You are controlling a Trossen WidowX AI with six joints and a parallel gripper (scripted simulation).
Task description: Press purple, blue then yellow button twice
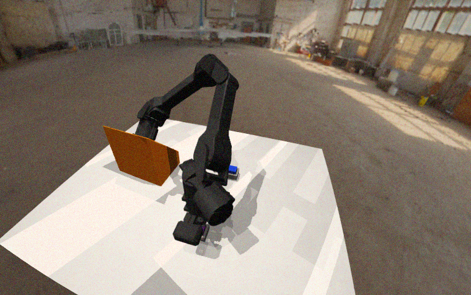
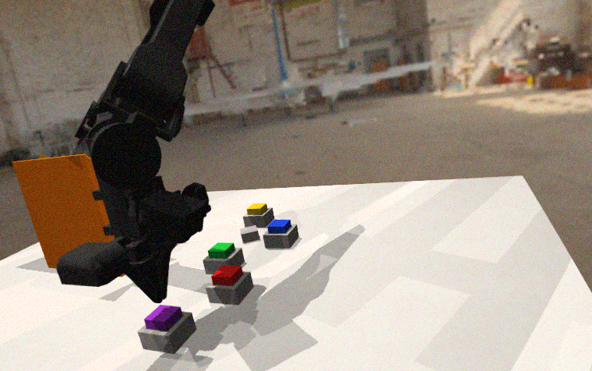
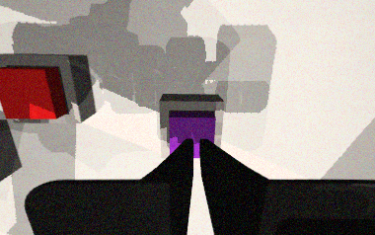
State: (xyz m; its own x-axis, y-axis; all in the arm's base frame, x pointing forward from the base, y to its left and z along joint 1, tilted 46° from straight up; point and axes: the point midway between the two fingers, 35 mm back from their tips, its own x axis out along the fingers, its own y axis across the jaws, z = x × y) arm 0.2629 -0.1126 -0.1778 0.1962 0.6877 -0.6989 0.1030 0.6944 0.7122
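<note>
The purple button lies 20 mm below my gripper tip. Also, from my gripper tip: red button 100 mm to the left, 40 mm ahead, 20 mm below; then green button 190 mm to the left, 20 mm below, 10 mm behind; then blue button 280 mm to the left, 70 mm ahead, 20 mm below.
</note>
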